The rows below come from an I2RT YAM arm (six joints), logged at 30 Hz.
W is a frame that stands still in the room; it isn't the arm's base.
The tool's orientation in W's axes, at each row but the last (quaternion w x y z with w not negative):
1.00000, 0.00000, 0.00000, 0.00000
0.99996, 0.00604, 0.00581, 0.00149
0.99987, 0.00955, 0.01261, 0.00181
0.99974, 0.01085, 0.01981, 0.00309
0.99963, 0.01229, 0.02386, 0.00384
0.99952, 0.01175, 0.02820, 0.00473
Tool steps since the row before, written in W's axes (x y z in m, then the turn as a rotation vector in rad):
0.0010, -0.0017, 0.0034, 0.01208, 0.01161, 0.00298
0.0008, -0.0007, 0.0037, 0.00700, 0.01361, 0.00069
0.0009, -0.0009, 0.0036, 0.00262, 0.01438, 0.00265
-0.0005, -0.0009, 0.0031, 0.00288, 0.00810, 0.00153
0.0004, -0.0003, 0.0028, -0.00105, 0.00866, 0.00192
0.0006, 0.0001, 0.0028, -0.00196, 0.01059, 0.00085
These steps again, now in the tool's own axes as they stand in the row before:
0.0010, -0.0017, 0.0034, 0.01208, 0.01161, 0.00298
0.0008, -0.0007, 0.0037, 0.00703, 0.01360, 0.00061
0.0008, -0.0008, 0.0036, 0.00261, 0.01442, 0.00244
-0.0006, -0.0008, 0.0031, 0.00287, 0.00811, 0.00147
0.0003, -0.0002, 0.0028, -0.00107, 0.00871, 0.00166
0.0004, 0.0002, 0.0028, -0.00190, 0.01062, 0.00049

